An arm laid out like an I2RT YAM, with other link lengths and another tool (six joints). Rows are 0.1 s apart.
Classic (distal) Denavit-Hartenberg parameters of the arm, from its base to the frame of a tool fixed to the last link. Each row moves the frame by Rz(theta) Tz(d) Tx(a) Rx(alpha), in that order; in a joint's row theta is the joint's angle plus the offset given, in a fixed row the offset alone. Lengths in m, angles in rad.
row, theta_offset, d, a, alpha
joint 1, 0.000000, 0.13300, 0.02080, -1.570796
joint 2, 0.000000, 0.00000, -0.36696, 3.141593
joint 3, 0.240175, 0.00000, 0.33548, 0.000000
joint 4, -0.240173, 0.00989, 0.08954, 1.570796
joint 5, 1.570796, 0.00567, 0.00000, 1.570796
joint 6, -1.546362, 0.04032, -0.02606, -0.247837
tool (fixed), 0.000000, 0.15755, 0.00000, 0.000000
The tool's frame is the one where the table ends.
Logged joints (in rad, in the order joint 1, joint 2, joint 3, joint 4, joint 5, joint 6), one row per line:
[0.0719 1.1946 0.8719 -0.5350 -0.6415 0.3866]
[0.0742 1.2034 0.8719 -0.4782 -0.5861 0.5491]
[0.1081 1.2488 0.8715 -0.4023 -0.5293 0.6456]
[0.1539 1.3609 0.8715 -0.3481 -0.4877 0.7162]
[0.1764 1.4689 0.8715 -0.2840 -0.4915 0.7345]
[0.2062 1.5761 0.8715 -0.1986 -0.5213 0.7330]
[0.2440 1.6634 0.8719 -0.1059 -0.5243 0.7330]
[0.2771 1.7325 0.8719 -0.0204 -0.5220 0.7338]
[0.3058 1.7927 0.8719 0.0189 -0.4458 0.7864]
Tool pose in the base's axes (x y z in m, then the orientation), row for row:
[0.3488 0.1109 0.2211 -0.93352 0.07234 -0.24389 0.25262]
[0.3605 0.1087 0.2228 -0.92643 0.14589 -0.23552 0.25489]
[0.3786 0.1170 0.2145 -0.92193 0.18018 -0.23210 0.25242]
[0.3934 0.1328 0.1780 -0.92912 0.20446 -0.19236 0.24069]
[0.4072 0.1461 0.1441 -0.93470 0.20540 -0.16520 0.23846]
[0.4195 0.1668 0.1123 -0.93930 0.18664 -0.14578 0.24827]
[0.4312 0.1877 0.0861 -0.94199 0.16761 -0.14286 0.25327]
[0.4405 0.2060 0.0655 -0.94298 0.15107 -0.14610 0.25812]
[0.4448 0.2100 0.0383 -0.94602 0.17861 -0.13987 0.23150]
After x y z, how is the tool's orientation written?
As a quaternion, x y z w.
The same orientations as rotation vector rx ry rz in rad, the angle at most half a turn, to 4 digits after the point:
[-2.5383 0.1967 -0.6631]
[-2.5160 0.3962 -0.6396]
[-2.5070 0.4900 -0.6311]
[-2.5419 0.5594 -0.5263]
[-2.5602 0.5626 -0.4525]
[-2.5597 0.5086 -0.3973]
[-2.5604 0.4556 -0.3883]
[-2.5567 0.4096 -0.3961]
[-2.6006 0.4910 -0.3845]

